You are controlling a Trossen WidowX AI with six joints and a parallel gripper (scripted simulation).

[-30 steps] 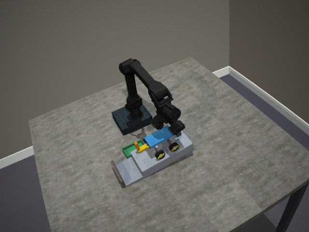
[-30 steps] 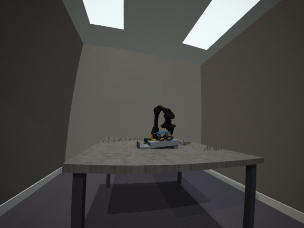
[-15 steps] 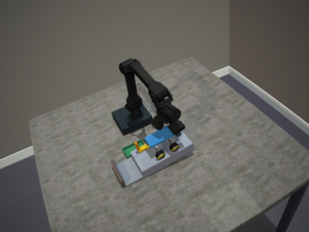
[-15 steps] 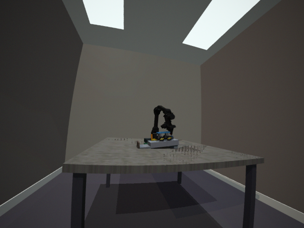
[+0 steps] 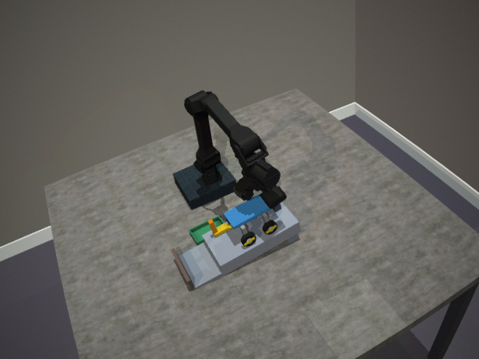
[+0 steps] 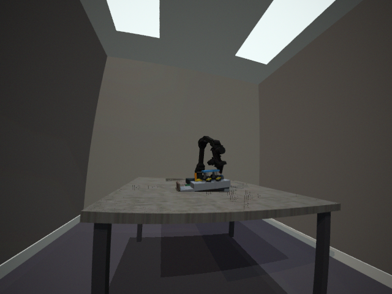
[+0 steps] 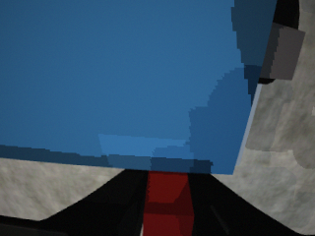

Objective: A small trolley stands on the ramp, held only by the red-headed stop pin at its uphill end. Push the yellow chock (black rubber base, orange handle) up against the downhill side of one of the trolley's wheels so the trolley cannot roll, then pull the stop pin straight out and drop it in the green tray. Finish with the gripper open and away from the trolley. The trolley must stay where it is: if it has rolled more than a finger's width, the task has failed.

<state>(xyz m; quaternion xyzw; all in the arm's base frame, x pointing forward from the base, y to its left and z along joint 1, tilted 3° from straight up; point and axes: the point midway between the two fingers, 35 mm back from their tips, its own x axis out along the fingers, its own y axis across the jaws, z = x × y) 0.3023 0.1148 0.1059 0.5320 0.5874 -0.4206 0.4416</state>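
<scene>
Right now the yellow chock is 180 mm to the right of my gripper tip, 50 mm below it and 10 mm behind it. The rest, counted from my gripper tip: red-headed stop pin (right at my gripper tip); then green tray (210 mm to the right, 140 mm below, 90 mm behind); then blue-decked trolley (90 mm to the right, 30 mm ahead, 20 mm below).
</scene>
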